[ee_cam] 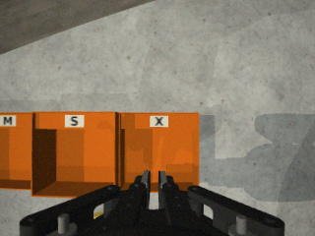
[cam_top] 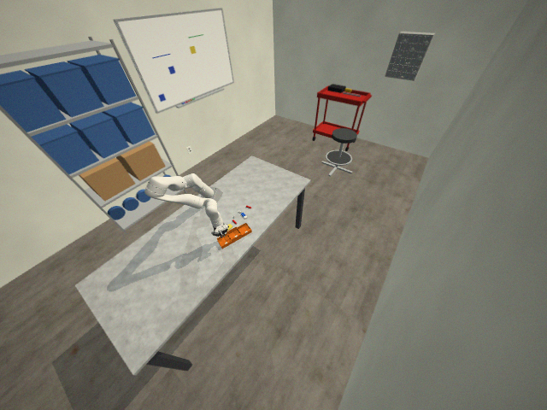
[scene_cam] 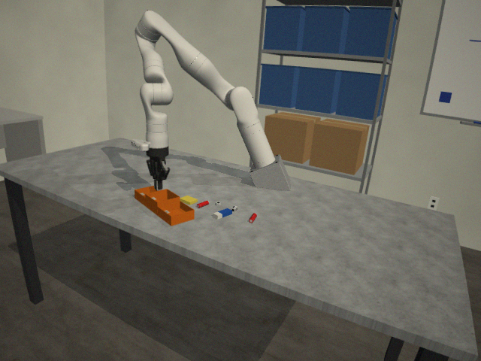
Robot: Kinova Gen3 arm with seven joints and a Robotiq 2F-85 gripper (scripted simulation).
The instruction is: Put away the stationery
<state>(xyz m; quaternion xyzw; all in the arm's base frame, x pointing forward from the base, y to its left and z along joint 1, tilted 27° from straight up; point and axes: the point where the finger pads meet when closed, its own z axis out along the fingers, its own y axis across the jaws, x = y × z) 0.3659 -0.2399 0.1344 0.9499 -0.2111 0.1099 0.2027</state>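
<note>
Right now the orange bins is 6 cm to the left of my hand, 6 cm ahead of it and 3 cm below it. The rest, counted from my hand: nut (21 cm to the left, 6 cm behind, 5 cm below); white eraser (25 cm to the left, 5 cm below, 1 cm ahead); yellow block (11 cm to the left, 5 cm below, 3 cm behind).
</note>
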